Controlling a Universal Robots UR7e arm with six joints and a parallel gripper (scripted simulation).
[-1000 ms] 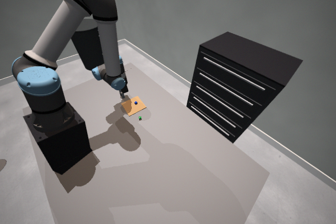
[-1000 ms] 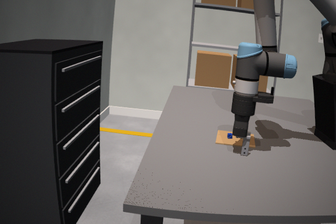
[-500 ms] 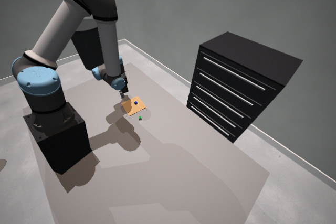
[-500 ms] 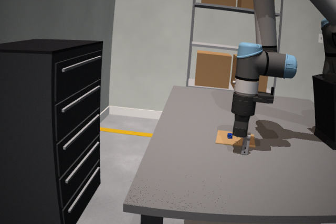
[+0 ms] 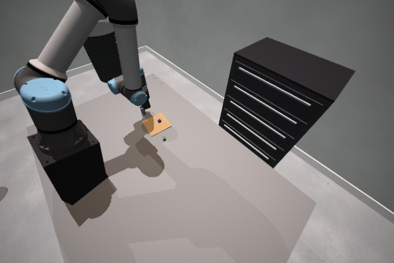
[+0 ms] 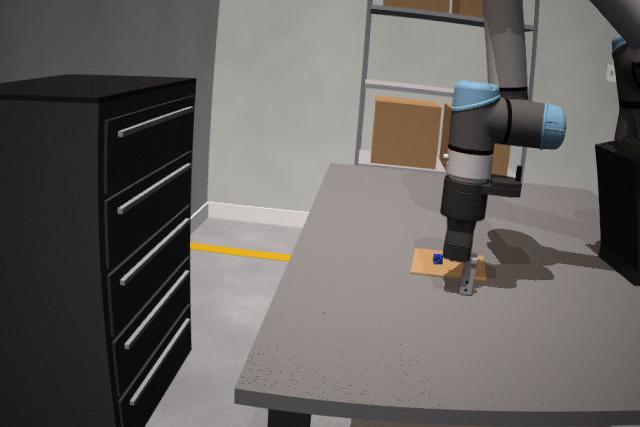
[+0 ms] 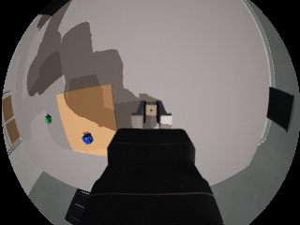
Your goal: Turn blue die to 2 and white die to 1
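The orange mat lies 130 mm to the right of my hand, 40 mm ahead of it and 20 mm below it. Round my hand: green die: 260 mm to the right, 40 mm ahead, 10 mm below; then white die: 10 mm below; then blue die: 120 mm to the right, 70 mm ahead, 10 mm below.
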